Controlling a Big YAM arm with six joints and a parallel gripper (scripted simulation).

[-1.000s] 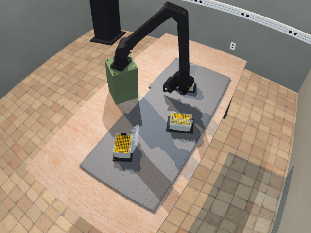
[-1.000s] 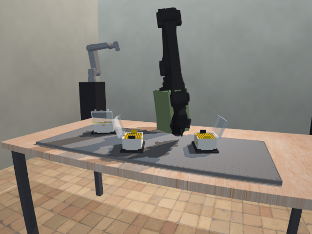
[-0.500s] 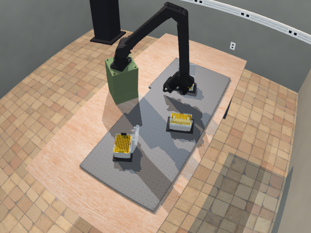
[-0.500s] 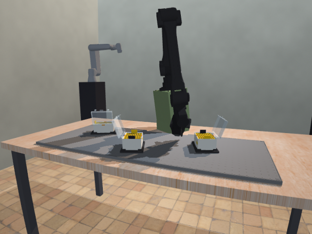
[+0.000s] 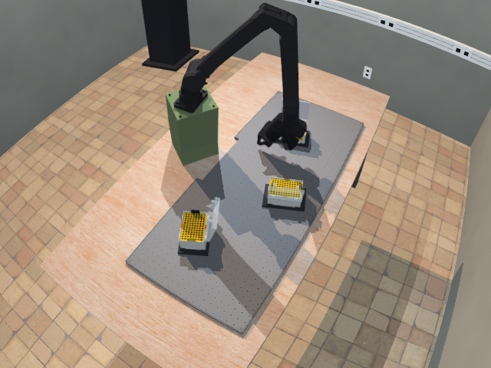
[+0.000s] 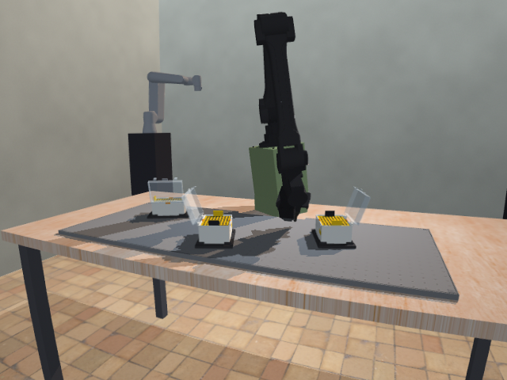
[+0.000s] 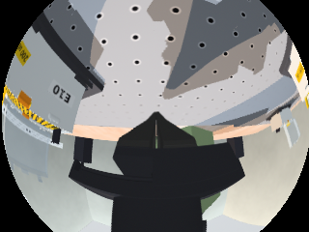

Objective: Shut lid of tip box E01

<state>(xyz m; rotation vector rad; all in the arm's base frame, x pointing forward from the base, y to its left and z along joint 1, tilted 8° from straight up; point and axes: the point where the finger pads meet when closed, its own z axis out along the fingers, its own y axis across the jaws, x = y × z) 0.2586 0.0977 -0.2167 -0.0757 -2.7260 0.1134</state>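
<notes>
Now: hand 190 mm short of the tip box, 220 mm to the left of it and 40 mm below it. From my hand the other things lie so: lid: 90 mm ahead, 190 mm to the left, 80 mm above.
</notes>
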